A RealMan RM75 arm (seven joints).
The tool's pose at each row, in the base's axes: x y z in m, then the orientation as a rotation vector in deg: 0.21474 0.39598 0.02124 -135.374 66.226 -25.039; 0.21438 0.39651 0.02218 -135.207 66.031 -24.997; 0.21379 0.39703 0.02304 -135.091 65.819 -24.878; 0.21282 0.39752 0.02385 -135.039 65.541 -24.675; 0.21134 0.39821 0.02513 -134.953 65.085 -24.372; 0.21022 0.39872 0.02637 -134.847 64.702 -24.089; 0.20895 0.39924 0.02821 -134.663 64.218 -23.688; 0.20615 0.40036 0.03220 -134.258 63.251 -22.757; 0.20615 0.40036 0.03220 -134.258 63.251 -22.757; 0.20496 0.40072 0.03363 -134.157 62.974 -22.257; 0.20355 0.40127 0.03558 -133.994 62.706 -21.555
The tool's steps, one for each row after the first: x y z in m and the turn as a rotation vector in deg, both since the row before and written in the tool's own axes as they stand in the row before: -0.00057 -0.00056 -0.00081 0.214 -0.126 -0.032; -0.00070 -0.00036 -0.00086 0.165 -0.175 -0.048; -0.00091 -0.00008 -0.00100 0.125 -0.241 -0.097; -0.00135 -0.00011 -0.00157 0.210 -0.376 -0.165; -0.00100 -0.00024 -0.00141 0.198 -0.342 -0.119; -0.00107 -0.00048 -0.00197 0.282 -0.472 -0.122; -0.00238 -0.00104 -0.00427 0.565 -1.043 -0.204; 0.00000 0.00000 0.00000 0.000 0.000 0.000; -0.00096 -0.00025 -0.00161 0.103 -0.457 -0.017; -0.00124 -0.00051 -0.00207 0.110 -0.606 0.056
